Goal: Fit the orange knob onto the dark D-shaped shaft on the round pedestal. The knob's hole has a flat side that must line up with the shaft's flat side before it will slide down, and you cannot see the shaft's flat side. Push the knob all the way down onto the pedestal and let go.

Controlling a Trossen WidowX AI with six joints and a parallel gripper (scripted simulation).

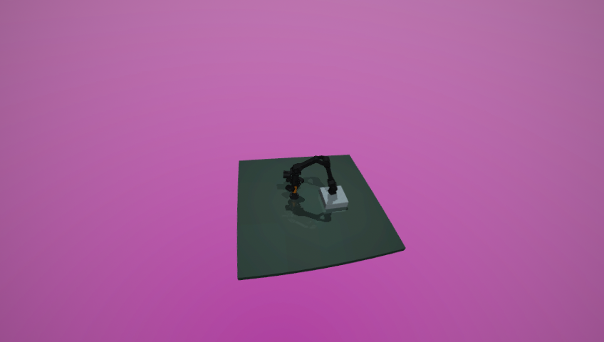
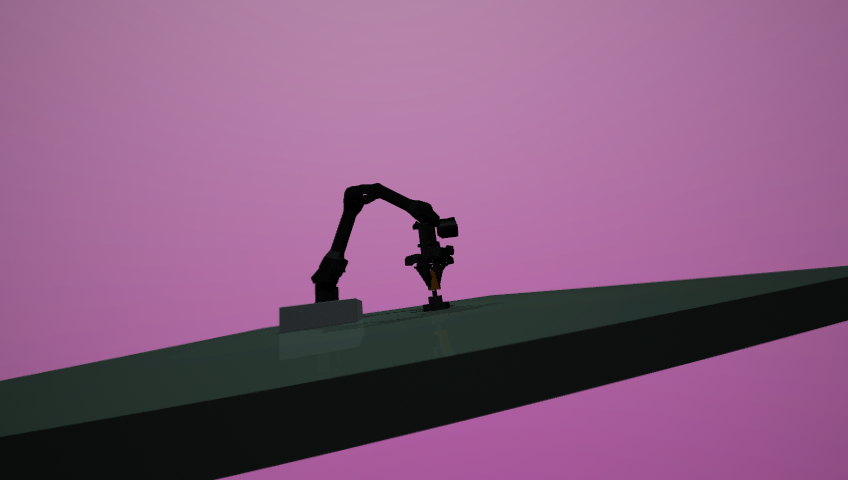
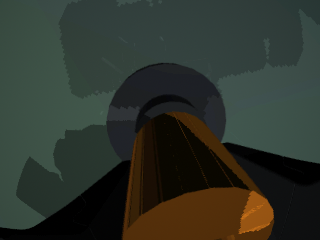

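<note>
The orange knob lies 2 cm above my gripper tip. Round my gripper tip: round dark pedestal: 4 cm below.
</note>
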